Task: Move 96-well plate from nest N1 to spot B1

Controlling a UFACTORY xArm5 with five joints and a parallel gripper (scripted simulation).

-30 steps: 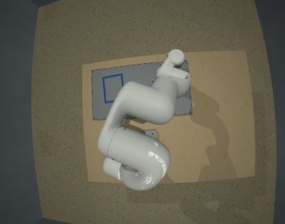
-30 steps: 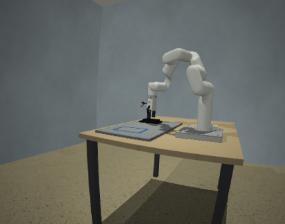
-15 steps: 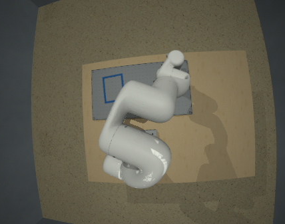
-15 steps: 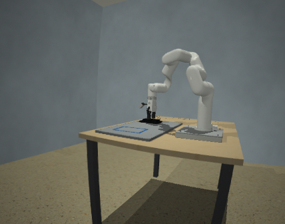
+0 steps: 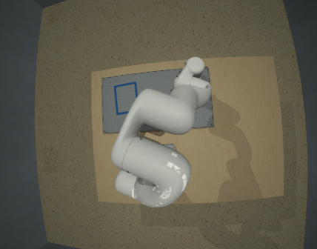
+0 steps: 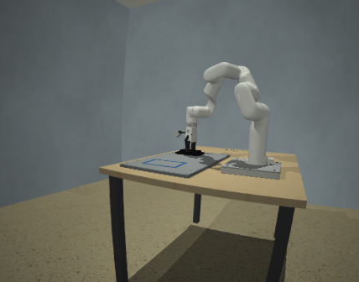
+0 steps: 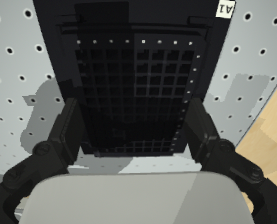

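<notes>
The black 96-well plate is 10 mm below my hand. From my hand the other things lie so: black plate nest: 20 mm below.
</notes>
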